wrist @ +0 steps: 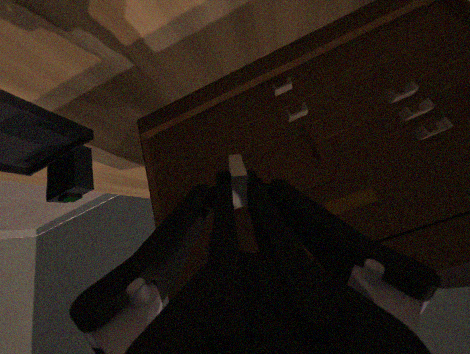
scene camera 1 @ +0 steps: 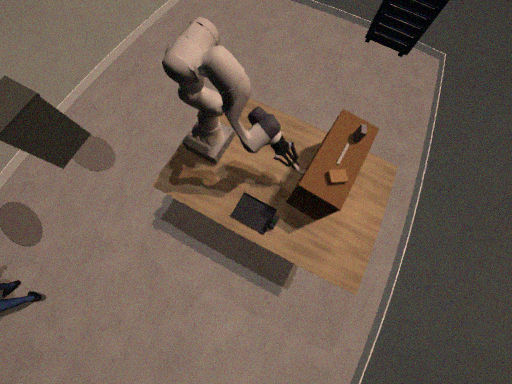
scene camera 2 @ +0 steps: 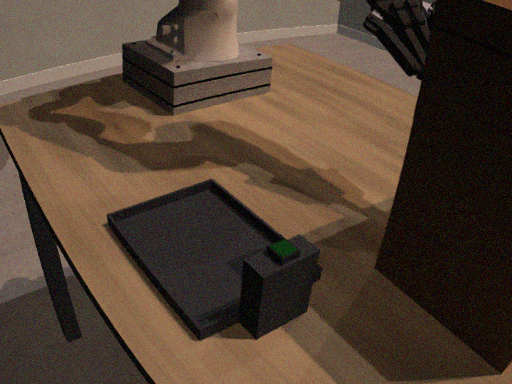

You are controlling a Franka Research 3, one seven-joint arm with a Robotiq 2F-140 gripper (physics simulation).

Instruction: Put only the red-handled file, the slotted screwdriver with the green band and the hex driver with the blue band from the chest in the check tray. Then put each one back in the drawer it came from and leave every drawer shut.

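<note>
The brown chest (scene camera 1: 331,164) stands on the wooden platform, and its dark front (wrist: 276,147) fills the wrist view. Small pale drawer handles (wrist: 283,86) (wrist: 297,112) show on it, and the drawers in view look shut. My gripper (scene camera 1: 293,163) (wrist: 234,165) (scene camera 2: 412,62) is shut on nothing and points at the chest's front near its left end. The dark check tray (scene camera 1: 251,211) (scene camera 2: 186,236) lies on the platform in front of the chest with nothing in it.
A dark box with a green button (scene camera 2: 283,248) (scene camera 1: 273,222) sits at the tray's corner. A white bar (scene camera 1: 343,154), a brown block (scene camera 1: 338,175) and a grey block (scene camera 1: 361,131) lie on the chest's top. The arm's base (scene camera 1: 209,139) (scene camera 2: 197,72) stands behind. A black rack (scene camera 1: 401,23) is far off.
</note>
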